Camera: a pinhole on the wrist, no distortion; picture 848 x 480 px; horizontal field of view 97.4 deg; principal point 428.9 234.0 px. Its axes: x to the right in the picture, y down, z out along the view. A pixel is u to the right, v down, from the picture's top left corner.
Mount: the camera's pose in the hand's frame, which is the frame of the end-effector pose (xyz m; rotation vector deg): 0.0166 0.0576 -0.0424 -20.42 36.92 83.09
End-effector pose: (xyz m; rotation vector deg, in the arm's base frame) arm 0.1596 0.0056 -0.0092 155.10 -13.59 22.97
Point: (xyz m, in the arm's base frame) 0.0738 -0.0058 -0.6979
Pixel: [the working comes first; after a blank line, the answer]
In the camera's frame: -0.5976 0.3718 0.2765

outside the picture
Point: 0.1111 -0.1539 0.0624
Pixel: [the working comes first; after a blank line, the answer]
In the camera's frame: 0.0796 0.0411 0.0935

746 398
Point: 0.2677 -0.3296 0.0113
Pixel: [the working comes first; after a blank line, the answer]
In the camera's frame: 0.0716 -0.0716 0.3062

516 147
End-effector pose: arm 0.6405 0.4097 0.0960 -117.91 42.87 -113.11
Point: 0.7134 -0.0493 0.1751
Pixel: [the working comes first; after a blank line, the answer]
In the camera's frame: 0.1031 -0.2053 0.3736

532 29
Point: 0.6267 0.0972 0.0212
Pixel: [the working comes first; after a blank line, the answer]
In the camera's frame: 0.1376 -0.0241 0.2370

645 196
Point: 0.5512 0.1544 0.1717
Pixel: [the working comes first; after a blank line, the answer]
In the camera's frame: 0.1146 -0.1546 0.1184

outside the picture
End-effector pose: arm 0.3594 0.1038 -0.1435 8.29 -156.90 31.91
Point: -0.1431 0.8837 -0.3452
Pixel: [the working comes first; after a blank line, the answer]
In the camera's frame: 0.6100 -0.2532 0.5997

808 77
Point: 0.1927 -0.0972 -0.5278
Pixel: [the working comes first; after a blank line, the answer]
In the camera's frame: -0.3651 0.0583 0.3536

44 295
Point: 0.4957 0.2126 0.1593
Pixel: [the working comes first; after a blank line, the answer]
In the camera's frame: 0.1121 -0.0157 -0.2996

behind the camera
